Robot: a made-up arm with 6 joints.
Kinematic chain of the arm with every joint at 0, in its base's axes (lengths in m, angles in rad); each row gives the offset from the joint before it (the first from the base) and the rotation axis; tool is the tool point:
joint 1: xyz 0 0 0.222 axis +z
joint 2: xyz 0 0 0 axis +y
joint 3: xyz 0 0 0.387 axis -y
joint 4: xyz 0 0 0 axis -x
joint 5: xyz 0.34 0 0 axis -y
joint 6: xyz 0 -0.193 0 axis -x
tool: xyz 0 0 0
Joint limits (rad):
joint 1: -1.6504..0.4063
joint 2: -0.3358..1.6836
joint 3: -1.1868..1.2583
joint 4: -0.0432..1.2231
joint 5: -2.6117..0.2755
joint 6: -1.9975..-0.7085
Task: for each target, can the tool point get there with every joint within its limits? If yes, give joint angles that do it. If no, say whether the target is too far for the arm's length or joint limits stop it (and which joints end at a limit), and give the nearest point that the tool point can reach.
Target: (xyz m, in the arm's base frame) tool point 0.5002 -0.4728 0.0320
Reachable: yes | joints -0.4970 1.5207 0.6544 0.4087 -0.7668 -0.8164
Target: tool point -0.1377 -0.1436 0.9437
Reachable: yes | joints -1.3347 -0.0140 0.9566 0.5205 -1.1862 -1.4697
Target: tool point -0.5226 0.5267 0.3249
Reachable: no: joint limits stop it (at a limit: joint 1, joint 2, joint 3, joint 4) | nearest point -0.1994 -0.0747 0.3262 | short by 0.683 m
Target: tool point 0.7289 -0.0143 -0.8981
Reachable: no: too far | nearest point 0.5043 -0.0099 -0.1892 | short by 0.744 m
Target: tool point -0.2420 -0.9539 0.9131
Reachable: no: too far | nearest point -0.1284 -0.6188 0.6687 | short by 0.430 m
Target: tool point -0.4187 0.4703 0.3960
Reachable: no: joint limits stop it (at a limit: joint 1, joint 2, joint 3, joint 4) | nearest point -0.1994 -0.0747 0.3262 | short by 0.592 m
